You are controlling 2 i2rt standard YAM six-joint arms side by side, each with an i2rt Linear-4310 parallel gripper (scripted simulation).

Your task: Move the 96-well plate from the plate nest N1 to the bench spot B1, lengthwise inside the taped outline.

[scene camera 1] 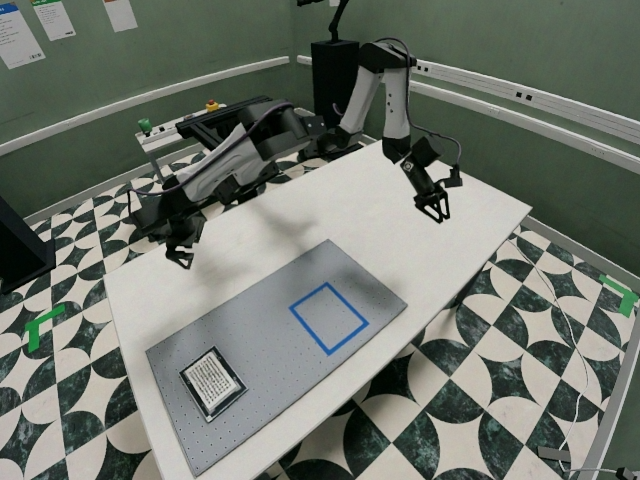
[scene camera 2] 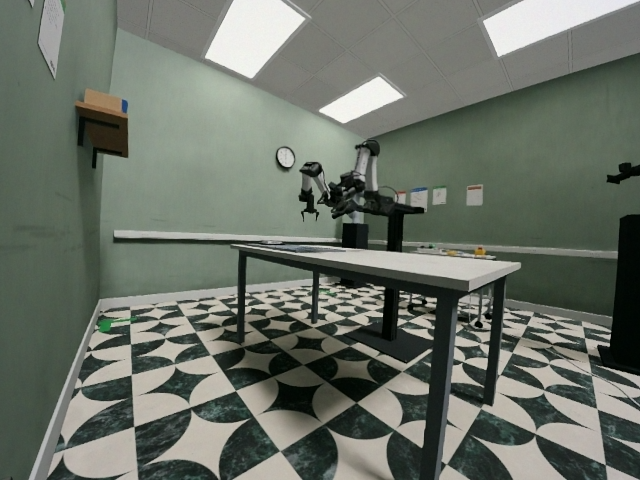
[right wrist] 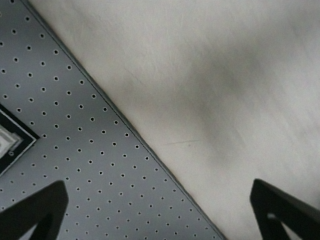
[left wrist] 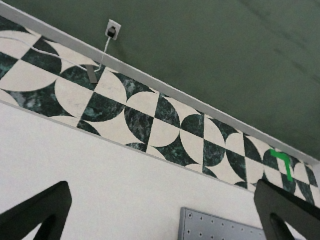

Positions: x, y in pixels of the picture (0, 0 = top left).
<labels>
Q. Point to a white 96-well plate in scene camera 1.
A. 210, 391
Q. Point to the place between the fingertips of my left gripper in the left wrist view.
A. At 162, 189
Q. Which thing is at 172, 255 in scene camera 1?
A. My right gripper.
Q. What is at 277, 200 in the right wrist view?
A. My right gripper.
</labels>
